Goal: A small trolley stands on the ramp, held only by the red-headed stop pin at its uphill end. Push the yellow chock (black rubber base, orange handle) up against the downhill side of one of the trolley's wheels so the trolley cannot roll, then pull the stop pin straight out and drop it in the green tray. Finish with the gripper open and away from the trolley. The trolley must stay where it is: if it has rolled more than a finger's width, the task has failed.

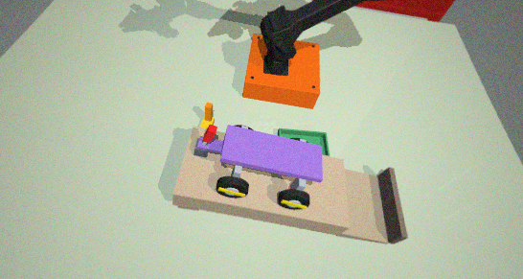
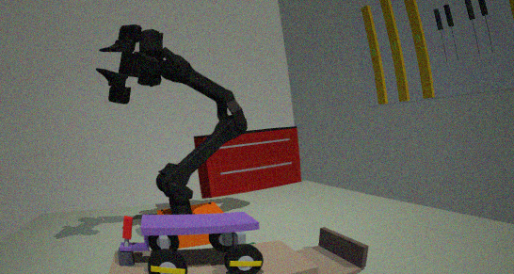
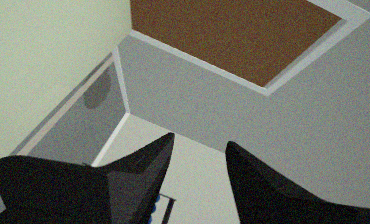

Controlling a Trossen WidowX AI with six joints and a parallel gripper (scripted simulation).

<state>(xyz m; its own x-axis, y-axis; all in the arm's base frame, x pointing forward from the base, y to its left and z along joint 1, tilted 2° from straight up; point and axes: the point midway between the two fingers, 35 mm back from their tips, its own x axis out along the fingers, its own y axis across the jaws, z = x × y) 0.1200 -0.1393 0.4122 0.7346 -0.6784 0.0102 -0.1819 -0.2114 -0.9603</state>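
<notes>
My gripper tip is now 3 cm short of the yellow chock, 2 cm to the right of it and 45 cm above it. Round my gripper tip: trolley (18 cm ahead, 15 cm to the left, 35 cm below); then dark end wall (19 cm ahead, 43 cm to the left, 44 cm below); then red-headed stop pin (15 cm ahead, 4 cm to the left, 34 cm below).
</notes>
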